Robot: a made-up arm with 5 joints.
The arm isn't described. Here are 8 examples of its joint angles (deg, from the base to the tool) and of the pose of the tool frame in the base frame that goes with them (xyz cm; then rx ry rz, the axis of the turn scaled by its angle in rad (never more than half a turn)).
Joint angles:
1: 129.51 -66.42 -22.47 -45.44 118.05
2: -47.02 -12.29 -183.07 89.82 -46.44
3: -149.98 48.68 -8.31 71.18 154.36
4: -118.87 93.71 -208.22 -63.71 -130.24
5: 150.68 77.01 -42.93 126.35 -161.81
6: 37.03 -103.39 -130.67 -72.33 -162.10
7: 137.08 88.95 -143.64 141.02 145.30
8: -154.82 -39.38 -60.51 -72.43 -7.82
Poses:
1: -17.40 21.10 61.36 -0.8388 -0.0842 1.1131
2: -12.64 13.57 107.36 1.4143 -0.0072 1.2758
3: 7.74 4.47 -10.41 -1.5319 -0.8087 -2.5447
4: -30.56 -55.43 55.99 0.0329 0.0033 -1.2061
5: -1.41 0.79 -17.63 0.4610 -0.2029 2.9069
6: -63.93 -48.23 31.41 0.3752 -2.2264 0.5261
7: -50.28 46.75 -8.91 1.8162 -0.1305 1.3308
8: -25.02 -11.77 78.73 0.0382 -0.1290 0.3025
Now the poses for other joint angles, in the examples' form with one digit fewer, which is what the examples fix.
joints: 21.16 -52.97 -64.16 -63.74 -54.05
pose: 11.7 4.5 86.9 -0.016 -0.012 2.567
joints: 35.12 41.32 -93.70 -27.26 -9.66
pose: 65.5 46.0 25.0 -2.050 -0.845 -1.804
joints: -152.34 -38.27 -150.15 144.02 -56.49
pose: 19.0 9.9 96.2 1.595 -1.767 -0.242
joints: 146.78 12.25 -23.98 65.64 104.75
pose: -25.0 16.4 -6.9 2.137 0.821 0.680
